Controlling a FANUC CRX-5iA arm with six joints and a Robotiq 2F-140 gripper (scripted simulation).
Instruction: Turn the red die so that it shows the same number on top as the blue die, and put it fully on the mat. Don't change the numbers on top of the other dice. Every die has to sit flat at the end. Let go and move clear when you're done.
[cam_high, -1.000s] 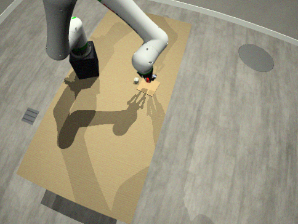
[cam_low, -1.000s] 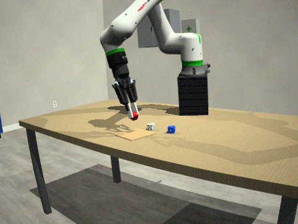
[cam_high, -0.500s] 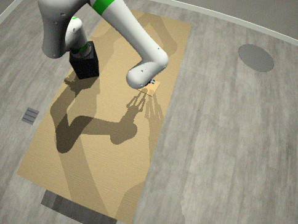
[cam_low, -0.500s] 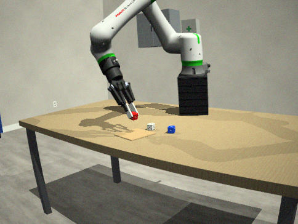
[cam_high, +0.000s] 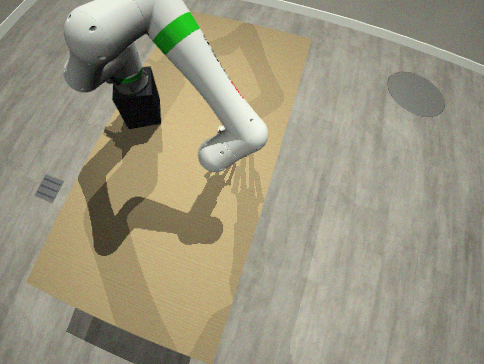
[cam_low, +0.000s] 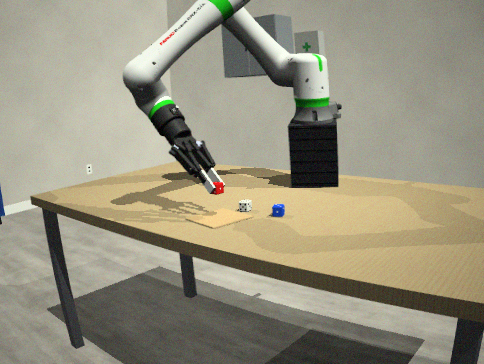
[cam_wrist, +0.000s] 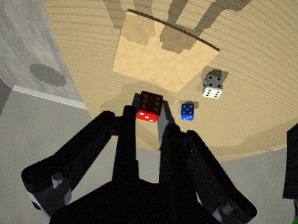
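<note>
My hand is 2 cm to the right of the red die and 2 cm above it. The rest, counted from my hand: blue die 12 cm behind, 14 cm to the left, 9 cm below; tan mat 2 cm to the left, 11 cm below; white die 11 cm behind, 2 cm to the left, 9 cm below.
</note>
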